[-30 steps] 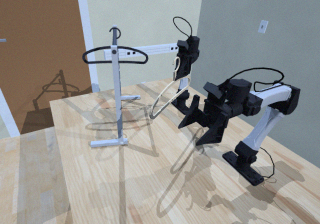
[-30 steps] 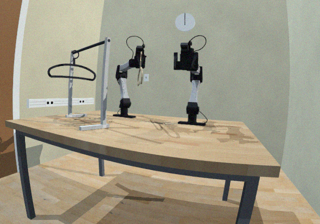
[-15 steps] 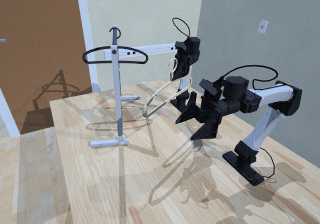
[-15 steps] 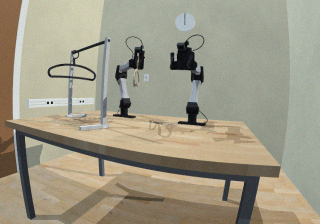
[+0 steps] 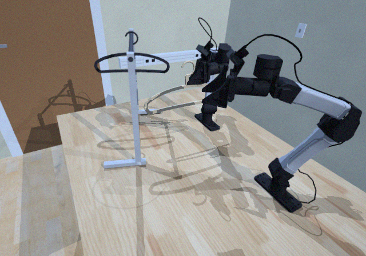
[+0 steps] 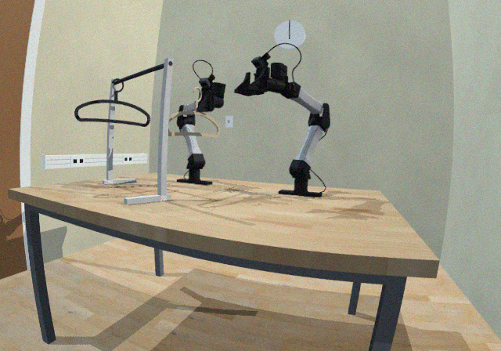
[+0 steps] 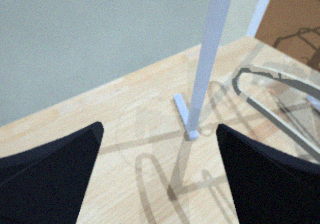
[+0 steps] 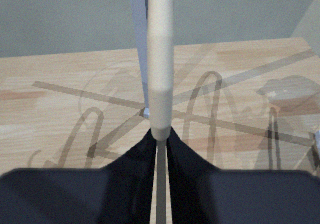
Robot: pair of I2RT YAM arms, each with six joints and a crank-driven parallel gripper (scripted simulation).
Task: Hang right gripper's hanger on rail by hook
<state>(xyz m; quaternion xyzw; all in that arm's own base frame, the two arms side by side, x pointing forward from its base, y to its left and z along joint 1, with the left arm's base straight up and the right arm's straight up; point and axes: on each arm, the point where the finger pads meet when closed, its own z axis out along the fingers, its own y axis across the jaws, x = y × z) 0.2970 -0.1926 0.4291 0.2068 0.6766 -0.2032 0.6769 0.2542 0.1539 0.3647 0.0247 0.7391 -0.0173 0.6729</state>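
My right gripper is now 160 mm short of the black hanger, 390 mm to the left of it and 50 mm below it. Also, from my right hand: white rack (200 mm ahead, 200 mm to the right, 110 mm below); cream hanger (10 mm below).
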